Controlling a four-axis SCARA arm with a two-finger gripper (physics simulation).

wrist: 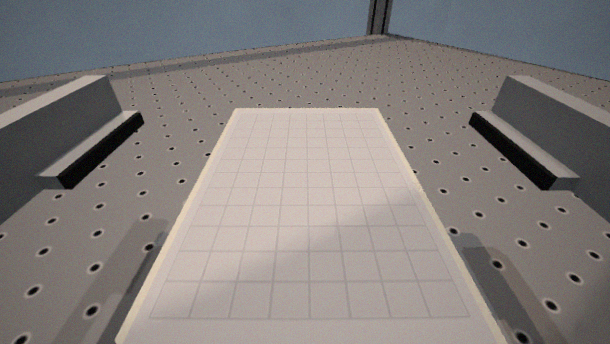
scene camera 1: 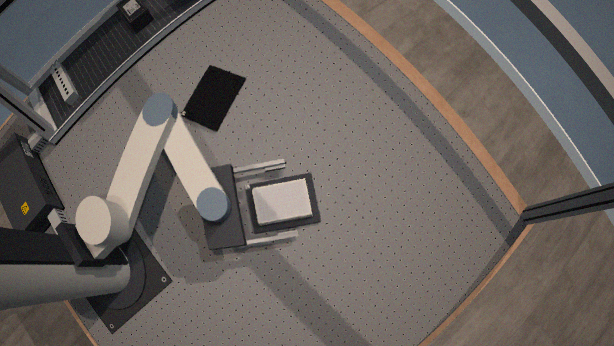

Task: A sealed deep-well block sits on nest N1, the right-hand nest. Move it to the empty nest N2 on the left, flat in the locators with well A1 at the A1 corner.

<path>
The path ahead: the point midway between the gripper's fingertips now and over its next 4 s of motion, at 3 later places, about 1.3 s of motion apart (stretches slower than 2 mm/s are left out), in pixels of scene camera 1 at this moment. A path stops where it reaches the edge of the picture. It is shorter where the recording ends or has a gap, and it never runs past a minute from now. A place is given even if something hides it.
The gripper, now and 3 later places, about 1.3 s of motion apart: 291, 197; 290, 194; 266, 160; 208, 73
</path>
